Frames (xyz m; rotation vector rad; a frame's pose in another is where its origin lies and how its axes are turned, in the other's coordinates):
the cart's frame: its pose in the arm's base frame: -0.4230 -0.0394 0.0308 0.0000 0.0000 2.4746
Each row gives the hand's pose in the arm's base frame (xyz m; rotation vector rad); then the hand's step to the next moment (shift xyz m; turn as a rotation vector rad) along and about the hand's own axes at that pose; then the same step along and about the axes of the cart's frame.
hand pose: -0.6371 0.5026 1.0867 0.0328 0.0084 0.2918
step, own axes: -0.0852 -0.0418 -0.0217 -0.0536 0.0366 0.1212
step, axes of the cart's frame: 0.0154 0.0934 -0.0228 0.0572 0.0248 0.1225
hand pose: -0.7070 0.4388 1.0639 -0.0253 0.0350 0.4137
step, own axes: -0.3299 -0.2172 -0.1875 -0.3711 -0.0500 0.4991
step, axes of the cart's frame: -0.0358 0.4010 -0.1706 0.1290 0.3293 0.5140
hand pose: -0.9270 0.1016 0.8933 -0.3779 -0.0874 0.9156
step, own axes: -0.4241 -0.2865 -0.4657 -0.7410 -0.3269 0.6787
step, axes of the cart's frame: -0.4370 0.4479 -0.2954 -0.0681 0.6736 0.8113
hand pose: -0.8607 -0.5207 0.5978 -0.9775 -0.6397 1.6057
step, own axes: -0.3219 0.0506 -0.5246 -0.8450 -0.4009 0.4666
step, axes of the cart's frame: -0.5744 0.0154 -0.2262 -0.3068 0.6118 0.7900
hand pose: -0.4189 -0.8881 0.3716 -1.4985 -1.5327 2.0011
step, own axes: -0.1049 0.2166 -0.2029 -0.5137 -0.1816 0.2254
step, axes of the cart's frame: -0.2580 -0.1478 -0.1033 -0.2371 0.3222 0.4332
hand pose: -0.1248 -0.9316 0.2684 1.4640 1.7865 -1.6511
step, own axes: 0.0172 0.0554 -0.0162 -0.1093 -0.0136 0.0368
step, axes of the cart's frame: -0.0269 -0.0365 -0.0397 -0.0666 0.0492 0.0814
